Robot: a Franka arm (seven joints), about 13 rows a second.
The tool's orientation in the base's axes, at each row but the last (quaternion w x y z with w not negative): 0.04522 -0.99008 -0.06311 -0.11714; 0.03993 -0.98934 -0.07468 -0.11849; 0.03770 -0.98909 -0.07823 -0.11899; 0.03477 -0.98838 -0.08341 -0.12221; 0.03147 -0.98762 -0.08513 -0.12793; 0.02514 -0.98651 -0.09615 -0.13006; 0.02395 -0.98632 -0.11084 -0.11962; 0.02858 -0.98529 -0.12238 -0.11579
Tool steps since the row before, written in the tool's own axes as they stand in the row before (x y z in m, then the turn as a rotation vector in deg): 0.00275 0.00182 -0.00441 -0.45 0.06 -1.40; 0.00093 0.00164 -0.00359 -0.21 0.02 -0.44; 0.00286 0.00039 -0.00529 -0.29 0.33 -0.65; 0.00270 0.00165 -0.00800 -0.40 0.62 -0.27; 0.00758 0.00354 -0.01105 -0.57 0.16 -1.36; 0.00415 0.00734 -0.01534 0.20 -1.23 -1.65; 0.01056 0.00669 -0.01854 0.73 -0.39 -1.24; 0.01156 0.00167 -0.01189 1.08 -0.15 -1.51
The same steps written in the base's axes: 0.00190 -0.00194 0.00479 -0.74 -0.26 1.24; 0.00033 -0.00184 0.00360 -0.30 -0.09 0.37; 0.00159 -0.00046 0.00579 -0.37 -0.43 0.54; 0.00098 -0.00191 0.00833 -0.34 -0.70 0.13; 0.00511 -0.00320 0.01248 -0.85 -0.36 1.16; 0.00151 -0.00758 0.01571 -0.47 1.12 1.67; 0.00722 -0.00564 0.02040 0.32 0.44 1.39; 0.00869 0.00009 0.01422 0.65 0.27 1.73
